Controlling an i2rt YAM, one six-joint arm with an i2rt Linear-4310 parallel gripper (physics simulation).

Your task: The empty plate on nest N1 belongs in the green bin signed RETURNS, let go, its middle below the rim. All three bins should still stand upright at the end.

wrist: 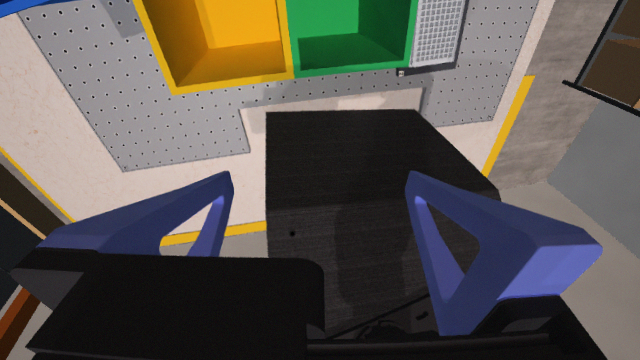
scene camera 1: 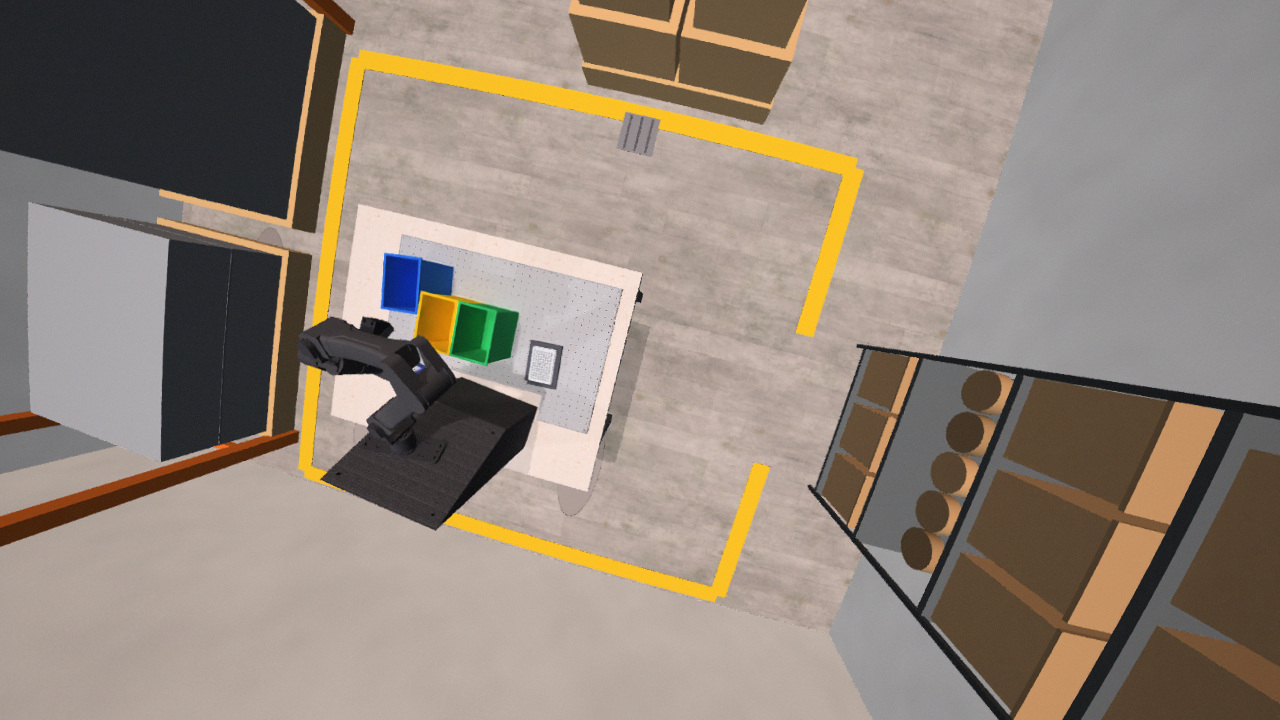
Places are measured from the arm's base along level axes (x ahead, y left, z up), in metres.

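Pixels of known places: gripper, between the fingertips: (wrist: 319,180); arm's base, origin of its link: (scene camera 1: 404,446).
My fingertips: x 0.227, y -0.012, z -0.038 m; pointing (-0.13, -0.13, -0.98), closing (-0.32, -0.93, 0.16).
Ahead of a thing's pixels: the offset from my fingertips to its top centre. Level surfaces: height alone.
A pale gridded plate @[dz -0.324, dx -0.055, dy -0.251 m] (scene camera 1: 542,365) (wrist: 437,33) lies on a dark nest (scene camera 1: 531,382) (wrist: 431,70) to the right of the bins; the nest's mark is too small to read. The green bin @[dz -0.171, dx +0.069, dy -0.087 m] (scene camera 1: 505,336) (wrist: 350,56) stands upright and open-topped, with no plate seen in the visible part of its inside. Its sign does not show. The yellow bin @[dz -0.171, dx +0.103, dy +0.038 m] (scene camera 1: 436,322) (wrist: 245,62) stands upright against it. The blue bin @[dz -0.171, dx +0.232, dy +0.148 m] (scene camera 1: 401,282) (wrist: 22,7) stands upright at the back left. My gripper (wrist: 319,180) is open and empty, above the black base and short of the bins. In the scene view the arm mostly hides it.
The bins and nest stand on a grey perforated board @[dz -0.350 m] (scene camera 1: 572,313) (wrist: 185,125) on a pale table @[dz -0.363 m] (scene camera 1: 501,234) (wrist: 55,95). The arm's black sloping base (scene camera 1: 483,411) (wrist: 340,150) stands at the table's near edge. A shelf rack (scene camera 1: 975,368) is far to the right.
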